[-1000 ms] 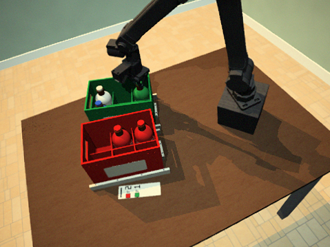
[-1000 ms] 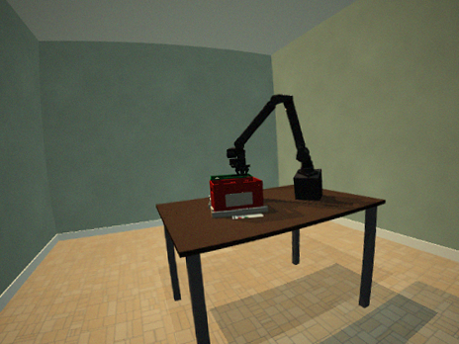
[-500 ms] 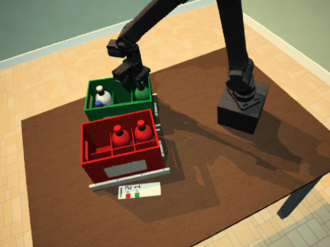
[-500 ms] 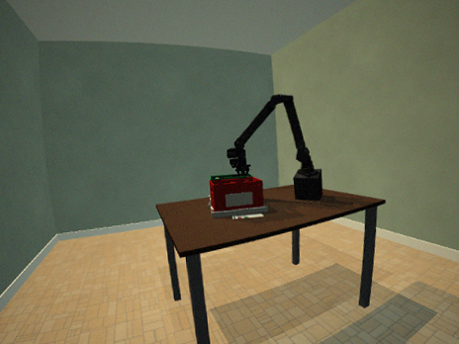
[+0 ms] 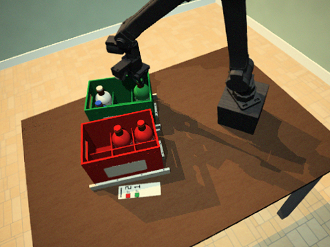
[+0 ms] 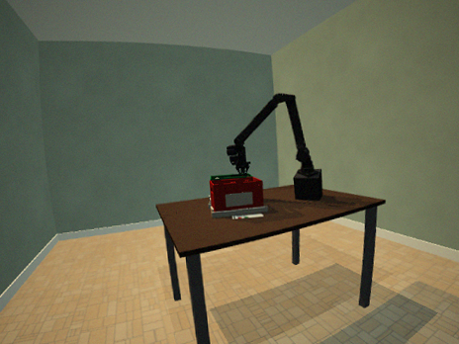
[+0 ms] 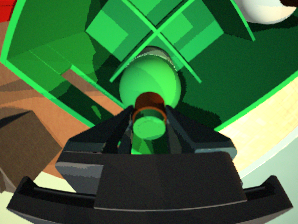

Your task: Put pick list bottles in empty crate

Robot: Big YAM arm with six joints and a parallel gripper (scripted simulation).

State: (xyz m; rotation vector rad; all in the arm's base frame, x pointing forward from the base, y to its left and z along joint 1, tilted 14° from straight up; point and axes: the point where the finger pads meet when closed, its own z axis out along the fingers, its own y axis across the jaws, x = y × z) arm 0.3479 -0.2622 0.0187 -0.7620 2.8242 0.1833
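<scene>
The green bottle lies 60 mm below my hand. From my hand the other things lie so: blue-capped bottle: 190 mm ahead, 80 mm below, 40 mm to the left; then white bottle: 170 mm ahead, 80 mm below, 50 mm to the right; then green crate: 100 mm ahead, 80 mm below, 10 mm to the left.
</scene>
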